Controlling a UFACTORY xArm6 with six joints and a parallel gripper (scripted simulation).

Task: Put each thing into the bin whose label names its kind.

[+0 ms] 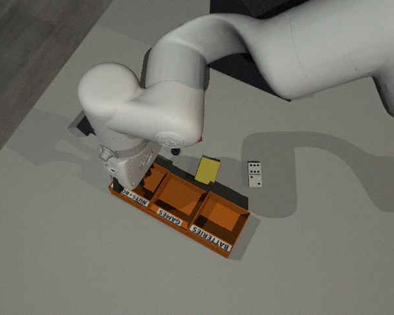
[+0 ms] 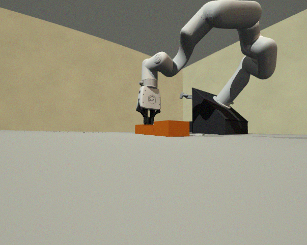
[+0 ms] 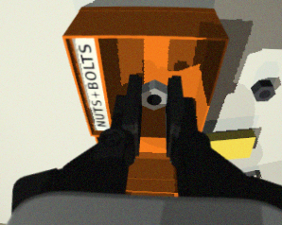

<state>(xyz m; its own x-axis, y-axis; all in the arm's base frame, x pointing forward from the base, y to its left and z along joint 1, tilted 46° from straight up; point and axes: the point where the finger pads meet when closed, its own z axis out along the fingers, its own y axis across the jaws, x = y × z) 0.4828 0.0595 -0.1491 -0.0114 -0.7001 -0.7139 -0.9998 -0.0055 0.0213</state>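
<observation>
Now: the black hex nut 90 mm behind my hand, 50 mm below it and 20 mm to the left of it. Round my hand: silver nut (20 mm below); yellow block (100 mm to the left, 80 mm behind, 50 mm below); orange battery (90 mm behind, 50 mm to the right, 50 mm below).
</observation>
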